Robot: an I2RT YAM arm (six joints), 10 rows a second.
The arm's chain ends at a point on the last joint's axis. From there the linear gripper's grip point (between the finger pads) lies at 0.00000 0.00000 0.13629 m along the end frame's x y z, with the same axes.
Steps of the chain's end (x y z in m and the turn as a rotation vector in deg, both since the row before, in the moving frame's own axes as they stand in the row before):
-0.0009, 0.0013, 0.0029, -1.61, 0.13, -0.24
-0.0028, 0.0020, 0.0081, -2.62, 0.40, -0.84
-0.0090, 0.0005, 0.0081, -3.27, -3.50, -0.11
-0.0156, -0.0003, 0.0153, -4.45, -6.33, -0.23
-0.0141, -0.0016, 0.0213, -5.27, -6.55, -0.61
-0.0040, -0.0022, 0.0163, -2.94, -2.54, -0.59
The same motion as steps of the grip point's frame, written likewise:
-0.0006, 0.0051, 0.0028, -1.61, 0.13, -0.24
-0.0018, 0.0082, 0.0080, -2.62, 0.40, -0.84
-0.0173, 0.0083, 0.0076, -3.27, -3.50, -0.11
-0.0306, 0.0103, 0.0141, -4.45, -6.33, -0.23
-0.0296, 0.0110, 0.0198, -5.27, -6.55, -0.61
-0.0100, 0.0048, 0.0160, -2.94, -2.54, -0.59

